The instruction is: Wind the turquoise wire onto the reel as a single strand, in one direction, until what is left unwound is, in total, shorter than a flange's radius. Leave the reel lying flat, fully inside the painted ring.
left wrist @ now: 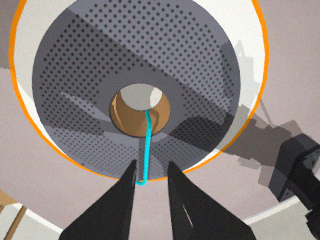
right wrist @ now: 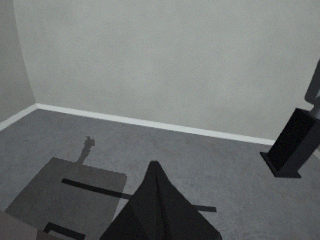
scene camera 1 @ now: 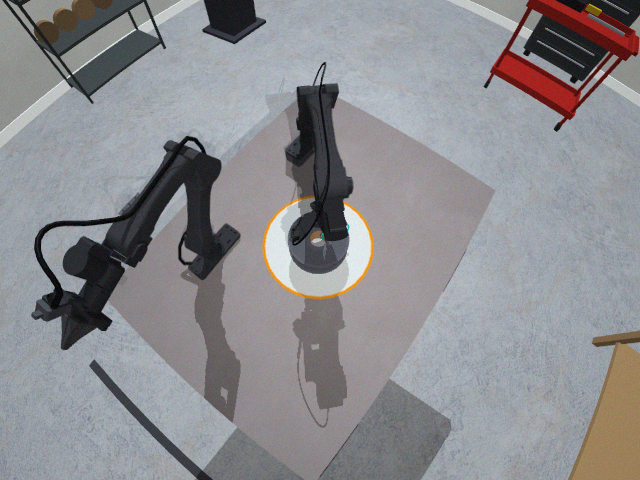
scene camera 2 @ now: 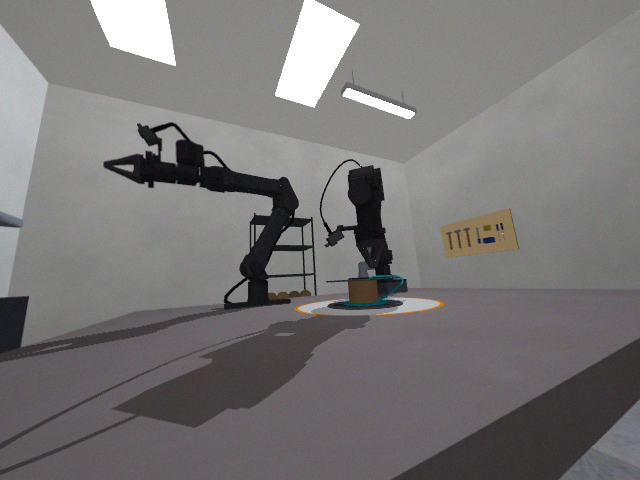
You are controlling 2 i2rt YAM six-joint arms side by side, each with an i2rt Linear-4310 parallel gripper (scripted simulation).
Labels:
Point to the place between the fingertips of my right gripper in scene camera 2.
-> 103, 164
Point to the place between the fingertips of my left gripper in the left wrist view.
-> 152, 165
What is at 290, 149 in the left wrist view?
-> An arm base.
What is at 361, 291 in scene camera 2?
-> A reel.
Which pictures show my right gripper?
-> The right wrist view, scene camera 1 and scene camera 2 only.

